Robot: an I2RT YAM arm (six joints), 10 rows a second.
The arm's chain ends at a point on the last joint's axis. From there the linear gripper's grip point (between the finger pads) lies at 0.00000 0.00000 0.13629 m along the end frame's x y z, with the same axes.
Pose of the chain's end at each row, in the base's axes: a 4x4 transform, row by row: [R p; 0 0 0 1], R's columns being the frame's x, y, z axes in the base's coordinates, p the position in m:
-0.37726 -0.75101 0.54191 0.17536; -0.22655 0.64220 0.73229 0.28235; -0.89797 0.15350 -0.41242 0.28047; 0 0 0 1
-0.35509 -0.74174 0.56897 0.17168; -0.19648 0.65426 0.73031 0.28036; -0.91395 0.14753 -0.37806 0.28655; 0 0 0 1
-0.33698 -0.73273 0.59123 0.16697; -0.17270 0.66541 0.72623 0.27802; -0.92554 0.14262 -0.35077 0.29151; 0 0 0 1
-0.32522 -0.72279 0.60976 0.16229; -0.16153 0.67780 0.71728 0.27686; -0.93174 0.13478 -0.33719 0.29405; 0 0 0 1
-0.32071 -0.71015 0.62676 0.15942; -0.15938 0.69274 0.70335 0.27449; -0.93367 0.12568 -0.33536 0.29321; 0 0 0 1
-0.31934 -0.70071 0.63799 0.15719; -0.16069 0.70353 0.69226 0.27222; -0.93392 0.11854 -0.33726 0.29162; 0 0 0 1
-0.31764 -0.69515 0.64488 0.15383; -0.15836 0.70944 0.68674 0.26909; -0.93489 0.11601 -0.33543 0.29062; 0 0 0 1
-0.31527 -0.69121 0.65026 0.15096; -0.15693 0.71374 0.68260 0.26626; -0.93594 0.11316 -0.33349 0.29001; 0 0 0 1
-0.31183 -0.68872 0.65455 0.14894; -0.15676 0.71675 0.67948 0.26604; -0.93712 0.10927 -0.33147 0.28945; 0 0 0 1
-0.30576 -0.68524 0.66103 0.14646; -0.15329 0.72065 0.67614 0.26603; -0.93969 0.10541 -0.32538 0.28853; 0 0 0 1
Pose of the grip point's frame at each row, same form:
-0.37726 -0.75101 0.54191 0.24922; -0.22655 0.64220 0.73229 0.38215; -0.89797 0.15350 -0.41242 0.22426; 0 0 0 1
-0.35509 -0.74174 0.56897 0.24922; -0.19648 0.65426 0.73031 0.37989; -0.91395 0.14753 -0.37806 0.23502; 0 0 0 1
-0.33698 -0.73273 0.59123 0.24755; -0.17270 0.66541 0.72623 0.37700; -0.92554 0.14262 -0.35077 0.24370; 0 0 0 1
-0.32522 -0.72279 0.60976 0.24539; -0.16153 0.67780 0.71728 0.37462; -0.93174 0.13478 -0.33719 0.24809; 0 0 0 1
-0.32071 -0.71015 0.62676 0.24484; -0.15938 0.69274 0.70335 0.37035; -0.93367 0.12568 -0.33536 0.24750; 0 0 0 1
-0.31934 -0.70071 0.63799 0.24414; -0.16069 0.70353 0.69226 0.36657; -0.93392 0.11854 -0.33726 0.24565; 0 0 0 1
-0.31764 -0.69515 0.64488 0.24172; -0.15836 0.70944 0.68674 0.36269; -0.93489 0.11601 -0.33543 0.24490; 0 0 0 1
-0.31527 -0.69121 0.65026 0.23958; -0.15693 0.71374 0.68260 0.35929; -0.93594 0.11316 -0.33349 0.24456; 0 0 0 1
-0.31183 -0.68872 0.65455 0.23815; -0.15676 0.71675 0.67948 0.35865; -0.93712 0.10927 -0.33147 0.24427; 0 0 0 1
-0.30576 -0.68524 0.66103 0.23655; -0.15329 0.72065 0.67614 0.35818; -0.93969 0.10541 -0.32538 0.24418; 0 0 0 1

